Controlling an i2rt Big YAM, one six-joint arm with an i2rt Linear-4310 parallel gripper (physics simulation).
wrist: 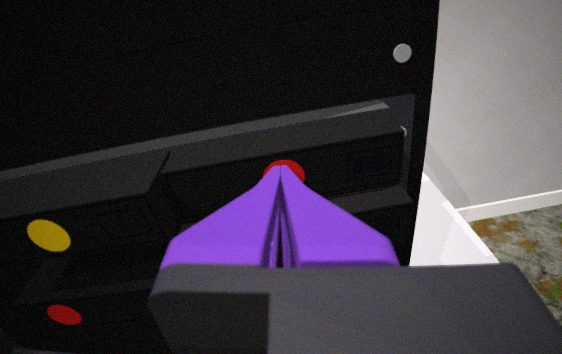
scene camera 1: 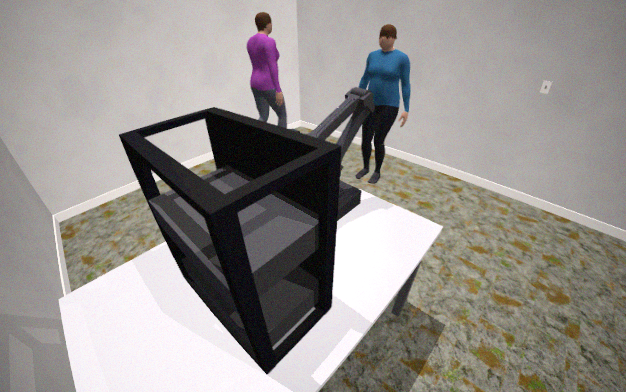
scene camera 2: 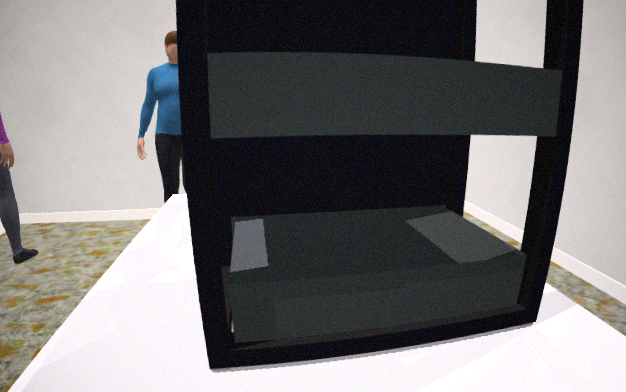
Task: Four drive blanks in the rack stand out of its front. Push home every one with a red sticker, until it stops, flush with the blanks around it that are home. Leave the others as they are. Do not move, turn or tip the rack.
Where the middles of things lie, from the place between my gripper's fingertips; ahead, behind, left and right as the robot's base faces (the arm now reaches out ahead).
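I find the black rack [scene camera 2: 326, 157] 16 cm ahead of my hand and 16 cm to the left of it, and the rack is also 8 cm below my hand.
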